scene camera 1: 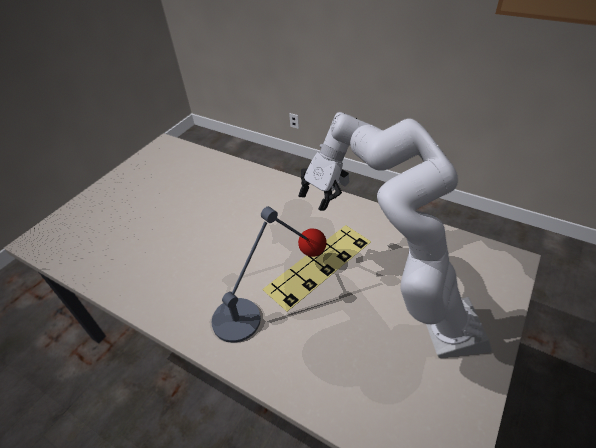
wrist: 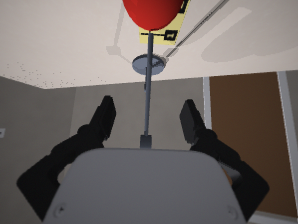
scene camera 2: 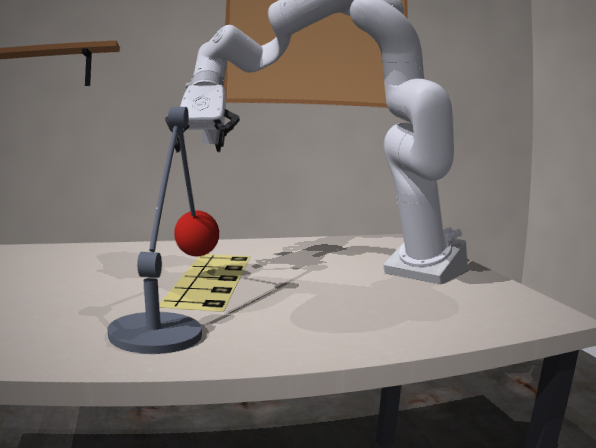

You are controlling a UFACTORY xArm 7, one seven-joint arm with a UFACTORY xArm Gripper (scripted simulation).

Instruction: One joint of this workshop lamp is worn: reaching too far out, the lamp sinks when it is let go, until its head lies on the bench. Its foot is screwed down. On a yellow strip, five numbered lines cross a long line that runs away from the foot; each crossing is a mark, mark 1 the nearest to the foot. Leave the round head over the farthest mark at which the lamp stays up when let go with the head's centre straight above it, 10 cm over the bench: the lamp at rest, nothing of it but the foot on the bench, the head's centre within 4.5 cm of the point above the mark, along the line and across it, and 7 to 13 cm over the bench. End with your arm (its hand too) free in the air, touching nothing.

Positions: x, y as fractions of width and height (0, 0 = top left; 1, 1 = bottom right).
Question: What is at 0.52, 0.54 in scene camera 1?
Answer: A round red head.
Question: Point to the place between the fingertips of the gripper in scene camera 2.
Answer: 0.33, 0.33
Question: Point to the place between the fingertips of the gripper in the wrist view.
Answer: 0.50, 0.48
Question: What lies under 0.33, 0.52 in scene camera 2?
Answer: A round red head.
